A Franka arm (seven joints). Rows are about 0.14 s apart.
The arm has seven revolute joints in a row. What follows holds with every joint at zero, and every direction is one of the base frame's. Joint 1 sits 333 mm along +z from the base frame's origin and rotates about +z. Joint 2 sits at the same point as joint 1 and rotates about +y. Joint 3 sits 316 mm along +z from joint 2 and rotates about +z. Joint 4 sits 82.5 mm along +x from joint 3 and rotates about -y. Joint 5 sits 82.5 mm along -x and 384 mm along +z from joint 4 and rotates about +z. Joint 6 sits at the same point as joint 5 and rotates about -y. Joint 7 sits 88 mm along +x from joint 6 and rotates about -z. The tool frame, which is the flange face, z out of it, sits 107 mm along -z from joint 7; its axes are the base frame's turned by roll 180, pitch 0 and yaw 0 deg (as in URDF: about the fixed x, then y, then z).
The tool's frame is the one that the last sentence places.
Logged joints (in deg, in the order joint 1, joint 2, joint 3, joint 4, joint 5, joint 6, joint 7), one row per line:
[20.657, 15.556, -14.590, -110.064, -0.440, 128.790, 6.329]
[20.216, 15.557, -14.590, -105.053, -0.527, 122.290, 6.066]
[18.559, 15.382, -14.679, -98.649, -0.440, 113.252, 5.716]
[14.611, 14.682, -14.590, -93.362, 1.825, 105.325, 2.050]
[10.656, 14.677, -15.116, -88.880, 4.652, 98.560, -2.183]
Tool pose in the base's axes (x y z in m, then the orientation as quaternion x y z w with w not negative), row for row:
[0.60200, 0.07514, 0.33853, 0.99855, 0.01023, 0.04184, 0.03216]
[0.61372, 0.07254, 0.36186, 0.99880, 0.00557, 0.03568, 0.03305]
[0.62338, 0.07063, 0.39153, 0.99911, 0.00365, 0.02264, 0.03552]
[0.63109, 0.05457, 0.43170, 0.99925, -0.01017, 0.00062, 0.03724]
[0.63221, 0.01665, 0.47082, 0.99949, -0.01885, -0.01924, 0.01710]
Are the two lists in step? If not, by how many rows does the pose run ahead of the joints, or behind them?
The pose runs 1 row behind the joints: the pose in row i belongs to the joints in row i - 1.
